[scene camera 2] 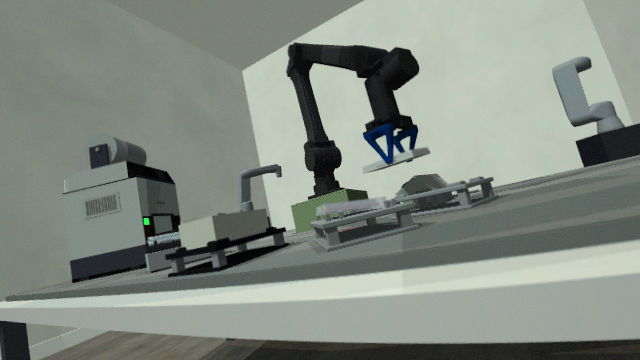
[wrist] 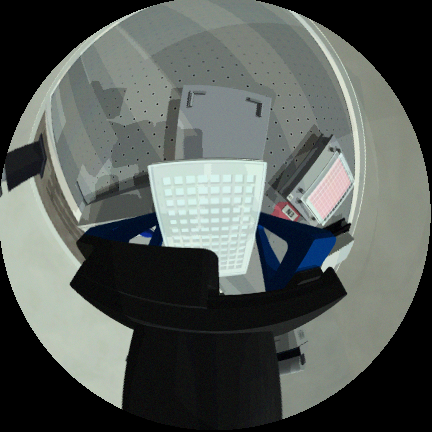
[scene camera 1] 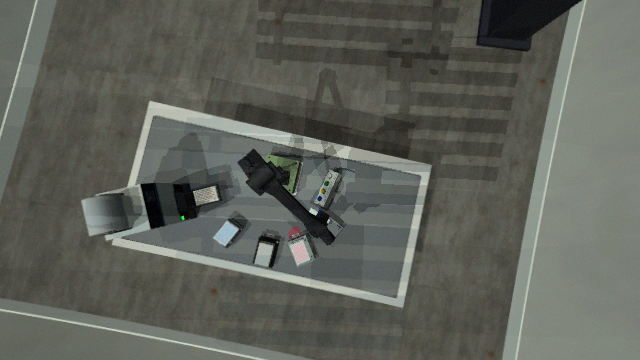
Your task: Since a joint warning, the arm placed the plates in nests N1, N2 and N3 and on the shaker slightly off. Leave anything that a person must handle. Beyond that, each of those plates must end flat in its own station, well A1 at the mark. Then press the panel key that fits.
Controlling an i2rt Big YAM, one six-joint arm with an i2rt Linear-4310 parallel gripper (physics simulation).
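Observation:
My gripper (scene camera 2: 399,157) (wrist: 209,216) is shut on a white many-well plate (scene camera 2: 422,152) (wrist: 207,200). It holds the plate above a grey station (scene camera 1: 336,227) (scene camera 2: 466,199) (wrist: 225,125) with corner brackets; in the wrist view the plate covers the station's near part. A pink-filled plate (scene camera 1: 300,251) (scene camera 2: 350,205) (wrist: 329,188) sits on the neighbouring station beside a red tag (scene camera 1: 294,231) (wrist: 287,211). A pale block-like plate (scene camera 1: 264,254) (scene camera 2: 200,233) stands on a black station (scene camera 2: 219,246). A light blue plate (scene camera 1: 227,233) lies further left. Their exact seating and A1 marks are too small to tell.
A key panel (scene camera 1: 326,189) with white, green, yellow and blue keys lies behind the grey station. A machine (scene camera 1: 120,210) (scene camera 2: 107,220) with a green light stands at the left, a many-well plate (scene camera 1: 206,195) at its front. The arm stands on a green base (scene camera 1: 290,170) (scene camera 2: 305,216).

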